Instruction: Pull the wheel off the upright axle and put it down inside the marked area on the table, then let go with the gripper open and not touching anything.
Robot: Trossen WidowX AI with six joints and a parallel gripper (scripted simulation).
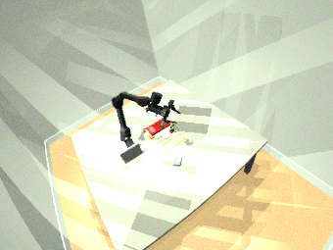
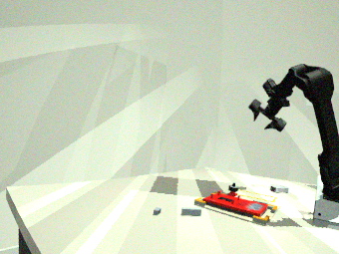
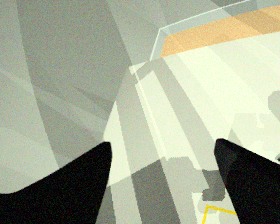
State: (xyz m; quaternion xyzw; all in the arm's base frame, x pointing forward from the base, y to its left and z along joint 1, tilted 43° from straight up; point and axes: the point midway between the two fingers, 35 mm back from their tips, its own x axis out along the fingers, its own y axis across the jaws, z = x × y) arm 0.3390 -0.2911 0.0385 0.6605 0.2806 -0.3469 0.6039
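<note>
Right now the wheel is 28 cm below my gripper tip, 21 cm to the left of it and 2 cm ahead of it. Round my gripper tip: upright axle 29 cm below, 21 cm to the left, 2 cm ahead.
</note>
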